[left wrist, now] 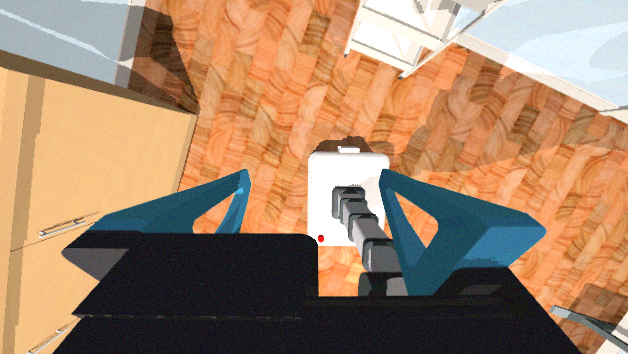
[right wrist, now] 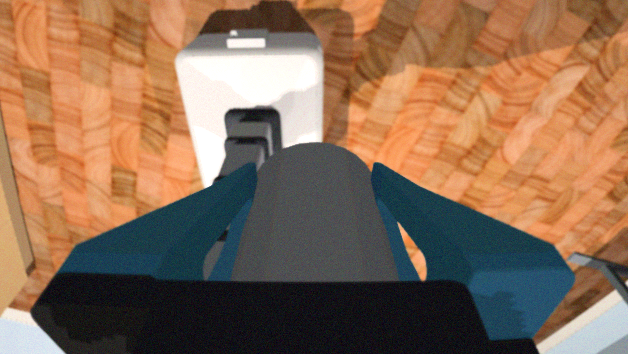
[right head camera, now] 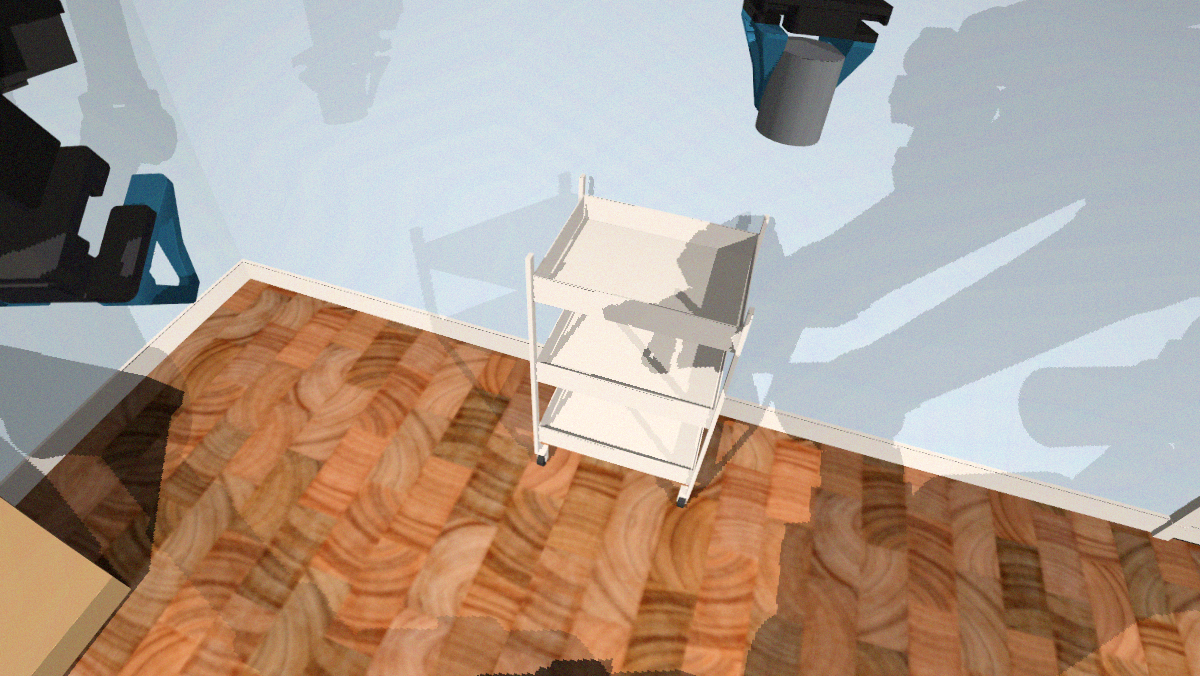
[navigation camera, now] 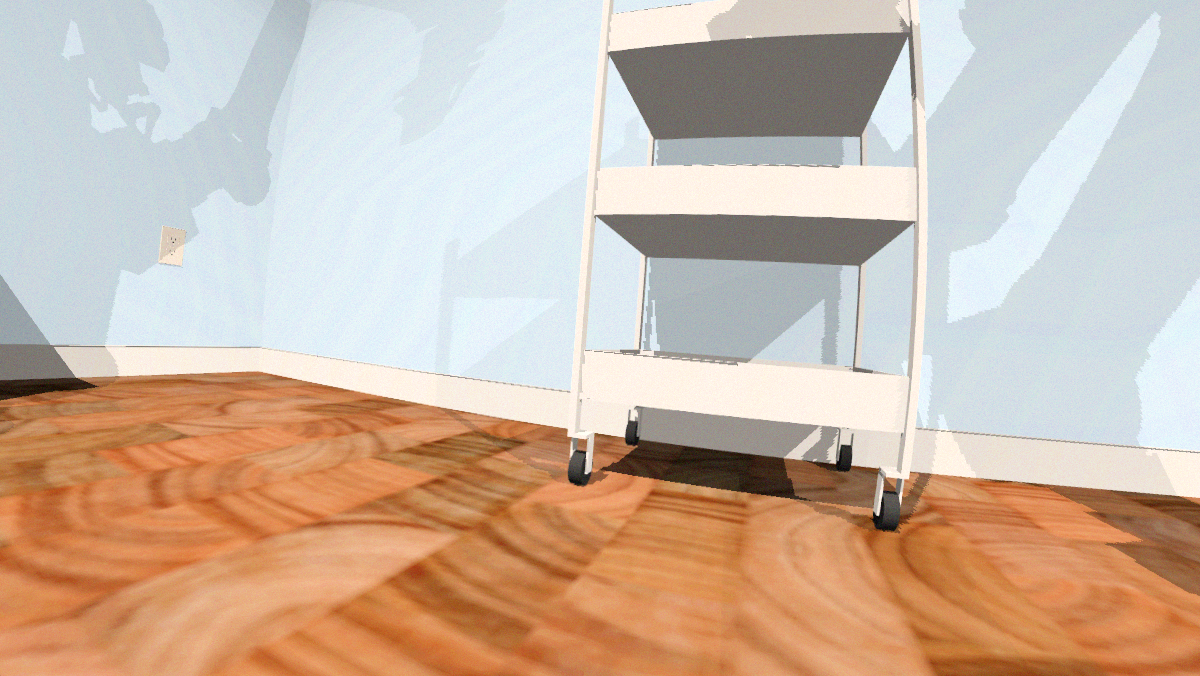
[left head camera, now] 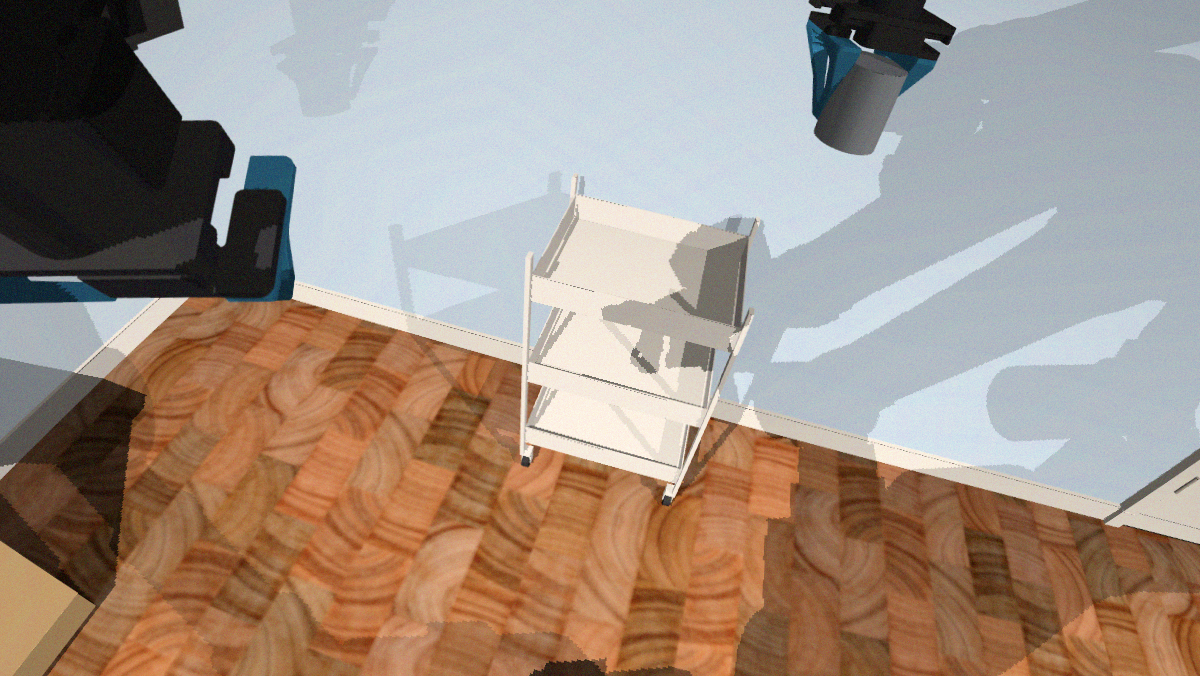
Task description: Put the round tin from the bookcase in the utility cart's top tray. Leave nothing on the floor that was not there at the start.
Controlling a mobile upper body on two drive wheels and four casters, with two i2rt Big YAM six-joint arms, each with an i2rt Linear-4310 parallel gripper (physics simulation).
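Places are measured from the left arm's base along level axes (x ahead, y left, z up), in millimetres.
Where they show: left gripper, fingertip midpoint: [left wrist: 314, 176] [right head camera: 121, 293] [left head camera: 202, 288]; right gripper, fingertip midpoint: [right wrist: 314, 176] [right head camera: 784, 111] [left head camera: 839, 120].
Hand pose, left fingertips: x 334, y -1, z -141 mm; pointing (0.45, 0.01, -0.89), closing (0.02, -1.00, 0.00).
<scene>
After its pixels a point has its place.
The utility cart [left head camera: 562, 292] @(y -267, x 965, z -705 mm) [right head camera: 571, 298] @(y -284, x 960, z -715 mm) [left wrist: 382, 61] @(y -430, x 905, z -1273 mm) [navigation camera: 755, 191] @(y -416, x 913, z -983 mm) is white with three trays. Its top tray [left head camera: 621, 251] @(y -420, x 1164, z -748 mm) [right head camera: 629, 251] @(y -421, x 1163, z -748 mm) [navigation camera: 663, 29] @(y -286, x 959, z -722 mm) looks empty in both head views and is partly in shadow. My right gripper [left head camera: 856, 96] @(y -451, x 550, z -118 mm) [right head camera: 799, 96] @(y -451, x 550, z -118 mm) [right wrist: 314, 176] @(y -451, x 550, z -118 mm) is shut on the grey round tin [left head camera: 860, 121] @(y -442, x 507, z -99 mm) [right head camera: 800, 109] @(y -445, x 506, z -97 mm) [right wrist: 315, 220] @(y -451, x 560, z -83 mm), held in the air, above and right of the cart in both head views. My left gripper [left wrist: 314, 176] @(y -1, x 334, z -141 mm) is open and empty; in both head views it is at the left, partly cut off. The bookcase does not show.
A wooden cabinet [left head camera: 33, 604] @(y 842, x 491, z -1169 mm) [right head camera: 50, 587] @(y 851, x 470, z -1126 mm) [left wrist: 100, 160] @(y 920, x 285, z -778 mm) stands at the left. The cart stands close to the pale blue wall [left head camera: 470, 125] @(y -53, x 1452, z -590 mm) [navigation camera: 361, 209] @(y 546, x 1668, z -849 mm). My white base [left wrist: 325, 175] @(y -75, x 177, z -1150 mm) [right wrist: 250, 75] @(y -233, x 231, z -1150 mm) is below the grippers. A dark bar [left wrist: 575, 312] [right wrist: 595, 260] shows at the right edge.
</scene>
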